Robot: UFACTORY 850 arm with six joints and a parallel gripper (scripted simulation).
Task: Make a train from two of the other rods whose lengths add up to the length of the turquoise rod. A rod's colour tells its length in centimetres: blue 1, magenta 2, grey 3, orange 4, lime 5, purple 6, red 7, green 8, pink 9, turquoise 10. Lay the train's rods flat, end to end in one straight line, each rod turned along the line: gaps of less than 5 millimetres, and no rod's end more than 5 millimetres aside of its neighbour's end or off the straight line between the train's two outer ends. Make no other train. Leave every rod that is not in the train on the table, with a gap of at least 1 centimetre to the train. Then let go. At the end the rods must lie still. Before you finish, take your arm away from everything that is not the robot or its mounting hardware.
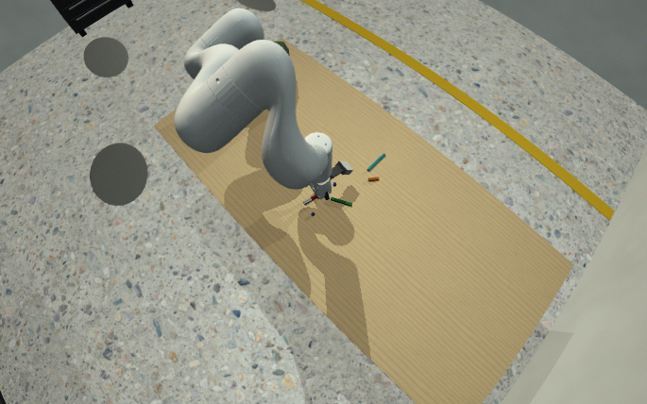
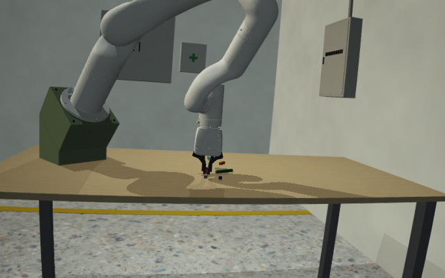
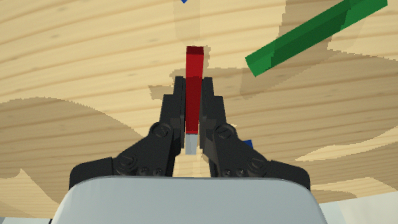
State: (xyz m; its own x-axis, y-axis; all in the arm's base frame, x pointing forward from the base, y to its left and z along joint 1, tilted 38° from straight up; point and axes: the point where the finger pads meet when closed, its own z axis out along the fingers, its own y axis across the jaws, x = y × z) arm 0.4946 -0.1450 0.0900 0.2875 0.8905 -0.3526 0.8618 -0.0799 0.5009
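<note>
The red rod lies 2 cm below my hand. The rest, counted from my hand: grey rod: 2 cm behind, 5 cm to the right, 2 cm below; green rod: 8 cm ahead, 3 cm to the left, 2 cm below; orange rod: 12 cm ahead, 18 cm to the left, 2 cm below.
</note>
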